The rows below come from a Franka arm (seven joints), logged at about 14 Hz.
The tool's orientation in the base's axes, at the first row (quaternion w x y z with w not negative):
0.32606 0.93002 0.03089 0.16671
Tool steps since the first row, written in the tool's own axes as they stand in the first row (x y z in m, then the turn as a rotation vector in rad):
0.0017 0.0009 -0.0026 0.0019 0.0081 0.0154
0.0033 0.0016 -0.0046 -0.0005 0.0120 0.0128
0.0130 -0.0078 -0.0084 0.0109 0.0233 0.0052
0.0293 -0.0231 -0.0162 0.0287 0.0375 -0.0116
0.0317 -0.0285 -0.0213 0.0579 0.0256 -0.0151
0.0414 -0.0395 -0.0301 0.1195 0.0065 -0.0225
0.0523 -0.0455 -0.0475 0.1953 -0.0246 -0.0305
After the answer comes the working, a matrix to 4 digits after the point.
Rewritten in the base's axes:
0.0007 0.0011 0.0030 0.0065 -0.0152 -0.0057
0.0015 0.0020 0.0053 0.0031 -0.0171 -0.0021
0.0099 0.0133 0.0051 0.0108 -0.0196 0.0137
0.0234 0.0327 0.0061 0.0213 -0.0178 0.0399
0.0243 0.0404 0.0072 0.0483 -0.0015 0.0436
0.0311 0.0559 0.0097 0.1049 0.0282 0.0551
0.0359 0.0727 0.0219 0.1753 0.0700 0.0638

The tool's axes in the first row as the columns of a matrix, in the base's axes (rounded; the answer above uses it unrounded):
0.9425 -0.0513 0.3302
0.1662 -0.7855 -0.5962
0.2899 0.6168 -0.7318

